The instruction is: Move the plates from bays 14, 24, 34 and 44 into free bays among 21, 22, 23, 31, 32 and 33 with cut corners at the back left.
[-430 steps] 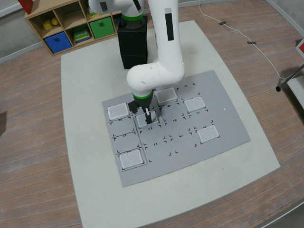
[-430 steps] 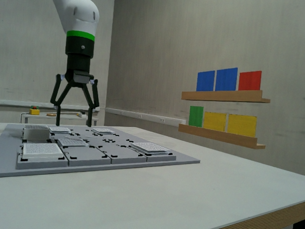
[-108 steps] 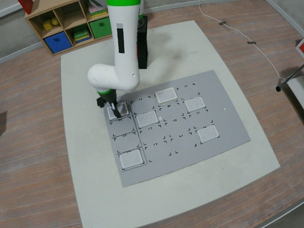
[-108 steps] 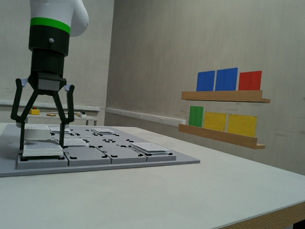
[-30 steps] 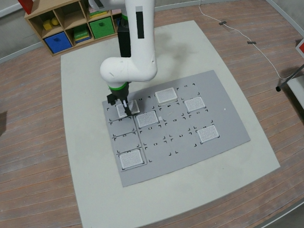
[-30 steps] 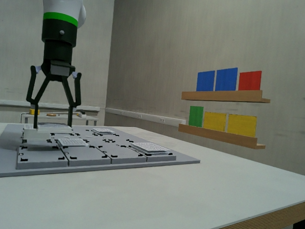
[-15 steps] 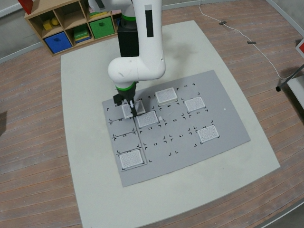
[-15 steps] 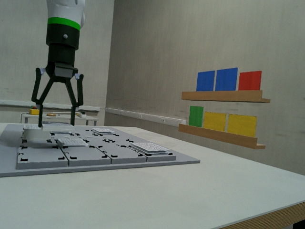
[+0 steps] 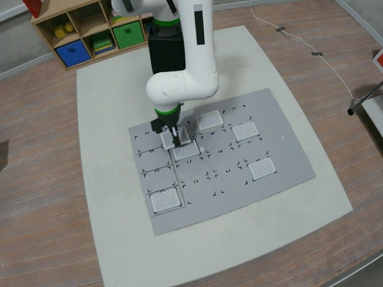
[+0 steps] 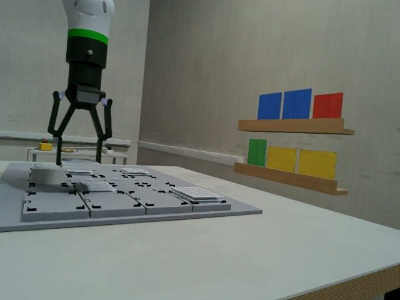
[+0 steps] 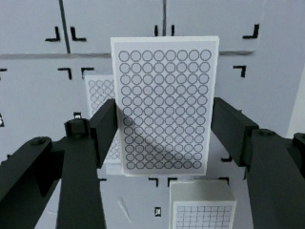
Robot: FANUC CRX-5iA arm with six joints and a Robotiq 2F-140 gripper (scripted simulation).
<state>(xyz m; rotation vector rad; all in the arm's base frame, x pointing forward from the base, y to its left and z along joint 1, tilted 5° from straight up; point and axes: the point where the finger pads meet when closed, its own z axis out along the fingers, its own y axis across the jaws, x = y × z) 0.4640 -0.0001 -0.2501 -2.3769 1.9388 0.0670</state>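
Right now my hand is 190 mm short of the sealed plate, 400 mm to the right of it and 90 mm above it. The rest, counted from my hand: sealed deep-well block (100 mm behind, 180 mm to the left, 80 mm below).
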